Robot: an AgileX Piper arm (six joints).
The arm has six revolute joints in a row. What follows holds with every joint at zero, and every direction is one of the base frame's. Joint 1 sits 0.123 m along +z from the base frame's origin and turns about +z. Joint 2 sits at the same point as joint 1 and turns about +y. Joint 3 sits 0.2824 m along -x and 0.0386 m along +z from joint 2 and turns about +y. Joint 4 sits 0.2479 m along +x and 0.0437 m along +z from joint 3 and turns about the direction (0.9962, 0, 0.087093). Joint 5 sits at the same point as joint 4 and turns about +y. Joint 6 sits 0.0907 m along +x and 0.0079 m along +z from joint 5 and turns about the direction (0.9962, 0, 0.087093). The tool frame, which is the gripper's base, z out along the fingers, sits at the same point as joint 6; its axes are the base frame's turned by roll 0, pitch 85.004 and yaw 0 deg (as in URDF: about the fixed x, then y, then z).
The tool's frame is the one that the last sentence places.
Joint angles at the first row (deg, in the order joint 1, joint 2, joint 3, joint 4, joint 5, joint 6):
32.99, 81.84, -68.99, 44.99, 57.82, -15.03
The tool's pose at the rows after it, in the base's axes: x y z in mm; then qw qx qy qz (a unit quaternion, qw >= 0):
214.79 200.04 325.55 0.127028 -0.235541 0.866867 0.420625
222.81 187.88 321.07 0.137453 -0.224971 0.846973 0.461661
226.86 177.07 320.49 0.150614 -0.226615 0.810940 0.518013
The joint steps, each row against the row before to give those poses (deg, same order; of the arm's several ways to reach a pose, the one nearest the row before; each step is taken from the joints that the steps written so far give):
-1.92, 0.00, 3.21, 6.93, -0.23, -5.10
-4.34, 0.00, 2.66, 8.27, 1.24, -8.13
-4.07, 0.00, 2.62, 10.03, 3.66, -9.85

